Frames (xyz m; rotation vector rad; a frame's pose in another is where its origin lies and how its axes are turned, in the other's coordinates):
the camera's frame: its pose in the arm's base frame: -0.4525 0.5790 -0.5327 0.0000 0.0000 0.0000
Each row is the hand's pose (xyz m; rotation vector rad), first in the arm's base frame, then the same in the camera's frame.
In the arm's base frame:
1: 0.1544 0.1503 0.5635 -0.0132 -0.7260 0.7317
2: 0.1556 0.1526 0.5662 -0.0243 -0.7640 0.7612
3: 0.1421 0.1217 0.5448 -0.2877 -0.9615 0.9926
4: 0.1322 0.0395 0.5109 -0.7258 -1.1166 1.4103
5: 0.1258 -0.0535 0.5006 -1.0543 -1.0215 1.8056
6: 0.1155 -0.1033 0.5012 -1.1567 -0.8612 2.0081
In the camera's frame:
1: 0.6069 -0.4287 1.0962 -0.0132 -0.7260 0.7317
2: 0.6081 -0.4264 1.0989 -0.0243 -0.7640 0.7612
3: 0.5946 -0.4573 1.0775 -0.2877 -0.9615 0.9926
4: 0.5847 -0.5395 1.0436 -0.7258 -1.1166 1.4103
5: 0.5783 -0.6325 1.0333 -1.0543 -1.0215 1.8056
6: 0.5680 -0.6823 1.0339 -1.1567 -0.8612 2.0081

